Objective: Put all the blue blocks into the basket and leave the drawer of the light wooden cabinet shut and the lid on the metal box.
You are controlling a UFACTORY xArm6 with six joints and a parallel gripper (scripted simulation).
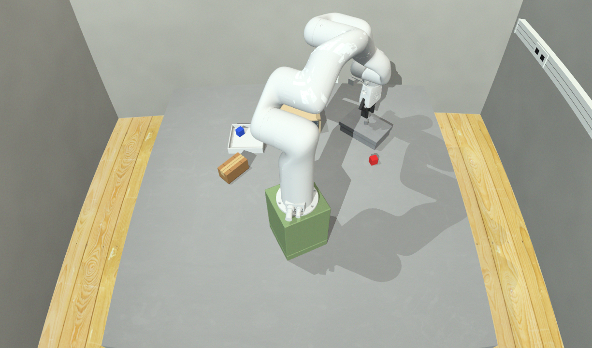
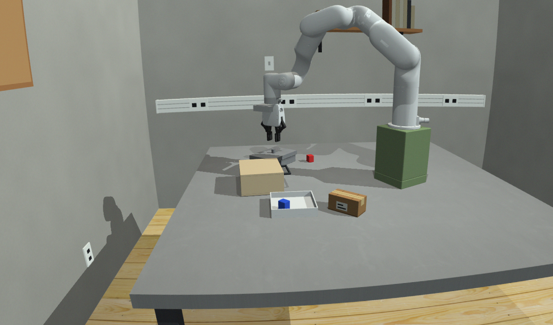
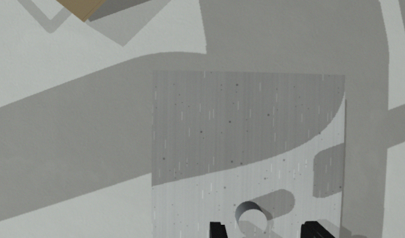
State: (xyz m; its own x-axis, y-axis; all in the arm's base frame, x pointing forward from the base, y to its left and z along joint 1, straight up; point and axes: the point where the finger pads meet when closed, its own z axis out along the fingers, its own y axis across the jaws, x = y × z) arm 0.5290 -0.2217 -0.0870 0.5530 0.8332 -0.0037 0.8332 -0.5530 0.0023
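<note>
Now: hand 8 cm above the grey metal lid. The rest, counted from my hand: light wooden cabinet (30 cm to the left, 9 cm below, 2 cm ahead); dark metal box (10 cm below); red block (17 cm behind, 11 cm below, 4 cm to the right).
</note>
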